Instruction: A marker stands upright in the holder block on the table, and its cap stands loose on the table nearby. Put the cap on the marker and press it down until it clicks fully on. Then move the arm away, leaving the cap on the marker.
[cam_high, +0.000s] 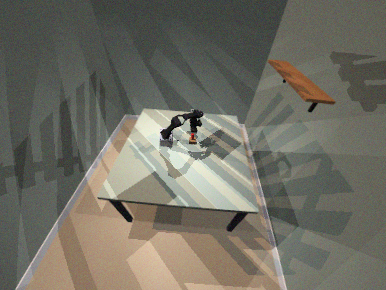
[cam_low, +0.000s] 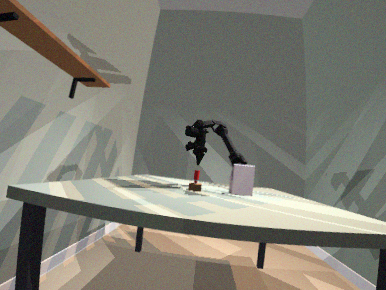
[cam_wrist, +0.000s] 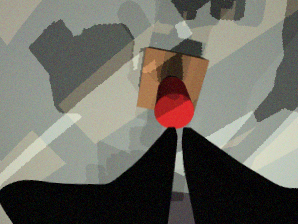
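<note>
Now: the red cap 60 mm below my gripper tip. Round my gripper tip: holder block 130 mm below.
</note>
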